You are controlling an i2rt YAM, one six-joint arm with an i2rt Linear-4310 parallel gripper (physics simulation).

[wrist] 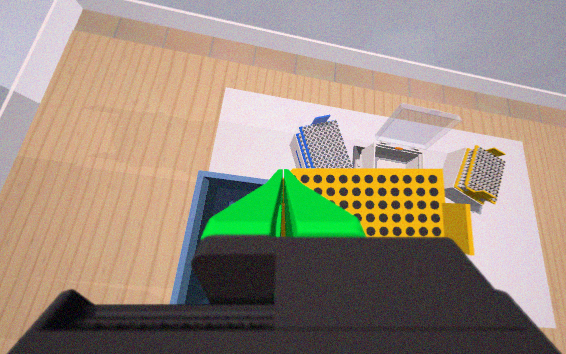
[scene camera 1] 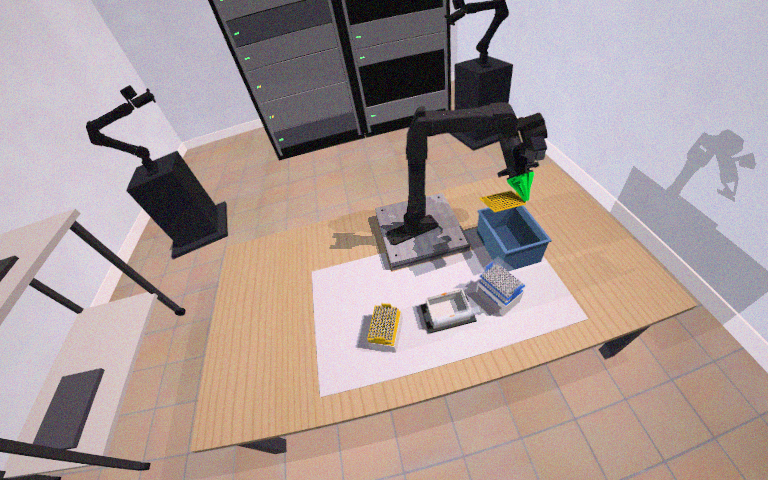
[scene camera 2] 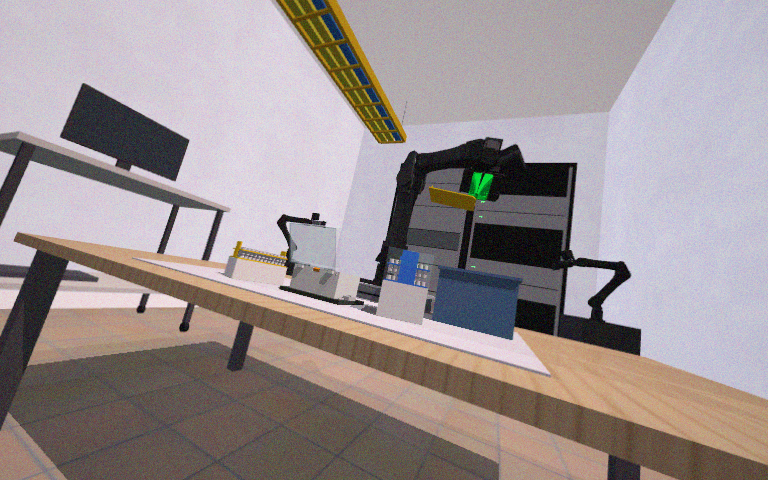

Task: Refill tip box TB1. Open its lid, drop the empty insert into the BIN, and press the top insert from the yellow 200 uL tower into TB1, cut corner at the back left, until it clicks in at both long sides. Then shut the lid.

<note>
The pictures show: my gripper, a clear lid and a blue bin.
My gripper is seen too in the wrist view and in scene camera 1.
</note>
